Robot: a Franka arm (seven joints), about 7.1 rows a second.
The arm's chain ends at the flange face. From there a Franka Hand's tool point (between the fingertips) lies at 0.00 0.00 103.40 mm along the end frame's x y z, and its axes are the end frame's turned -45 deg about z.
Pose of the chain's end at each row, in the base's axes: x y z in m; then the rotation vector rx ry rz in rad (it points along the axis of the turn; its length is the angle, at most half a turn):
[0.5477 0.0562 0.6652 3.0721 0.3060 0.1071]
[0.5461 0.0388 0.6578 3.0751 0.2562 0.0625]
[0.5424 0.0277 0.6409 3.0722 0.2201 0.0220]
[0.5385 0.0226 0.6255 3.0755 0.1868 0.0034]
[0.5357 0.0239 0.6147 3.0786 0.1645 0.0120]
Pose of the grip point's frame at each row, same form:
[0.5554 0.0515 0.5622 2.7023 1.4482 0.0675]
[0.5507 0.0335 0.5546 2.7334 1.4086 0.0250]
[0.5443 0.0215 0.5377 2.7534 1.3787 -0.0159]
[0.5391 0.0164 0.5223 2.7731 1.3511 -0.0325]
[0.5368 0.0179 0.5115 2.7826 1.3307 -0.0235]

